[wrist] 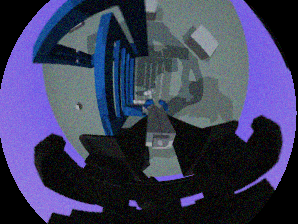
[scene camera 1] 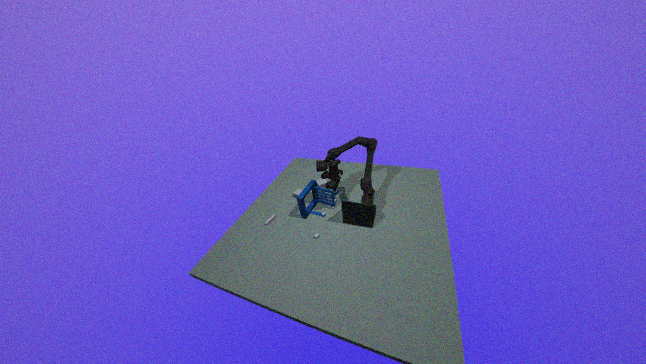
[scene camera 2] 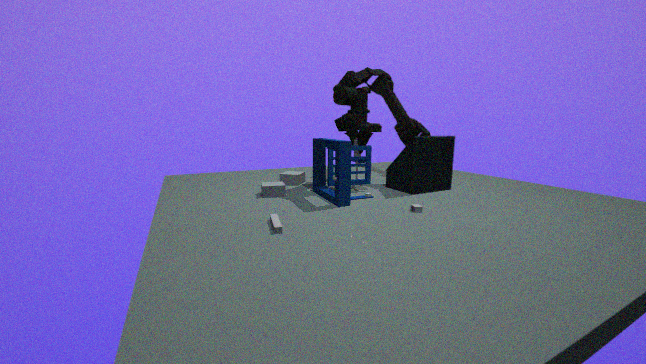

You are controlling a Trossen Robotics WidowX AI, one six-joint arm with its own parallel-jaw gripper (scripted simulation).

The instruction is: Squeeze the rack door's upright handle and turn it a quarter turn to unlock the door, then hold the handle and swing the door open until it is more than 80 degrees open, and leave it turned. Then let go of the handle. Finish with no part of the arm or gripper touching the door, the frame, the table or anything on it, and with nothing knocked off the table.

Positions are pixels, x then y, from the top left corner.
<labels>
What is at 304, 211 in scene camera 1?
A blue rack.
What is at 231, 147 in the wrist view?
My gripper.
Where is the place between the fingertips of my gripper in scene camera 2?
At 358, 153
</labels>
